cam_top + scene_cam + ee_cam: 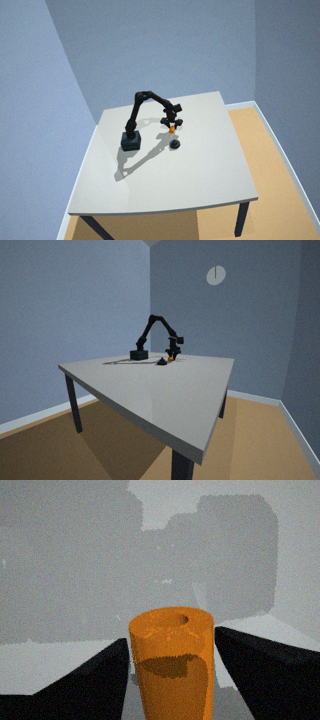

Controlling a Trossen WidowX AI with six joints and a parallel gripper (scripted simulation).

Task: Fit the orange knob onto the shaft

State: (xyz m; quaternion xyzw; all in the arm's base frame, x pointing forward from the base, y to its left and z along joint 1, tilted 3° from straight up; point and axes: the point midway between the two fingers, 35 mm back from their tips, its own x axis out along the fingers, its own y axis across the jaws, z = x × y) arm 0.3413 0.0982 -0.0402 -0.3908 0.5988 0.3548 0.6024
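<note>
My gripper tip is 19 cm to the left of the round pedestal and 2 cm below it. Also, from my gripper tip: orange knob 1 cm to the right, 1 cm behind, 1 cm above.
</note>
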